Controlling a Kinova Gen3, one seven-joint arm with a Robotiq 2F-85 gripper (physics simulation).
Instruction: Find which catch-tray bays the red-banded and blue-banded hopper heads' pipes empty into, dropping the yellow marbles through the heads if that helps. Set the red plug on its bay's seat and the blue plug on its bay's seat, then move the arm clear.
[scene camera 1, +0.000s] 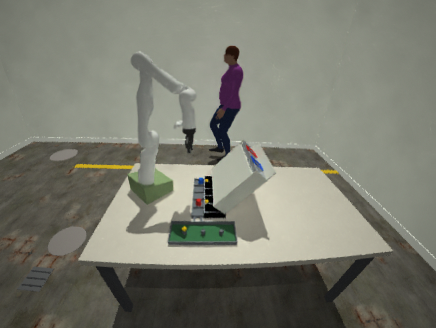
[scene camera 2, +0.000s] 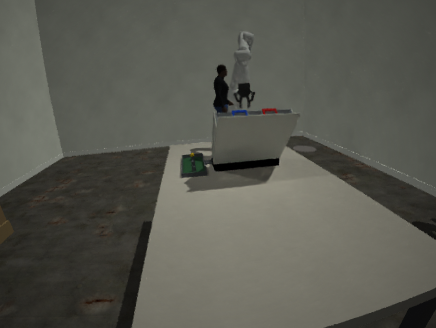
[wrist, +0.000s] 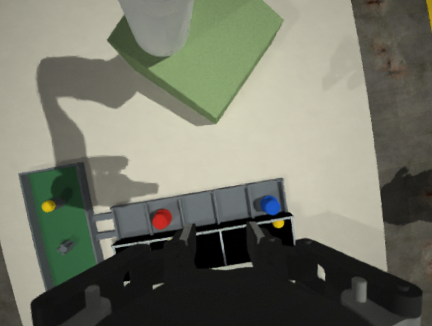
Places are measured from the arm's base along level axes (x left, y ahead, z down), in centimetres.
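Pixels of known places: gripper, between the fingertips: (scene camera 1: 190, 151) (scene camera 2: 244, 108) (wrist: 221, 235); arm's base, origin of its link: (scene camera 1: 146, 181) (wrist: 160, 28).
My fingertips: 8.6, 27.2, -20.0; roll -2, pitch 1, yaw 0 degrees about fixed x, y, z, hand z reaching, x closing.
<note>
Ahead of a thing's pixels: the offset from my fingertips to its top centre, as dx, dy, dz. "spot": to the spot under its first point.
The red plug {-11.8, +7.6, +27.6} (scene camera 1: 198, 202) (wrist: 161, 219) stands in the catch tray's (scene camera 1: 198, 192) (wrist: 232, 202) second bay from the green marble tray's end. The blue plug {+11.4, +5.2, +27.6} (scene camera 1: 201, 180) (wrist: 270, 205) stands in the end bay farthest from the marble tray. One yellow marble {+13.3, +9.2, +28.9} (scene camera 1: 206, 180) (wrist: 278, 223) lies beside the blue plug's bay; another yellow marble {-9.5, +12.5, +28.9} (scene camera 1: 206, 201) lies beside the red plug's bay. A third yellow marble {-35.5, +4.0, +26.6} (scene camera 1: 184, 228) (scene camera 2: 192, 154) (wrist: 48, 205) rests on the marble tray. My gripper (scene camera 1: 189, 150) (scene camera 2: 244, 105) (wrist: 221, 235) is open and empty, high above the catch tray.
The tilted white hopper housing (scene camera 1: 240, 177) (scene camera 2: 250, 140) carries the red-banded head {spot: +11.9, +38.5, +1.7} (scene camera 1: 251, 151) (scene camera 2: 269, 111) and blue-banded head {spot: -3.1, +41.2, +2.0} (scene camera 1: 257, 163) (scene camera 2: 240, 113). The green marble tray {spot: -37.0, +19.5, +31.8} (scene camera 1: 212, 239) (wrist: 42, 235) adjoins the catch tray. The green arm base (scene camera 1: 150, 189) (wrist: 215, 65) stands behind. A person (scene camera 1: 231, 90) (scene camera 2: 220, 87) stands beyond the table.
</note>
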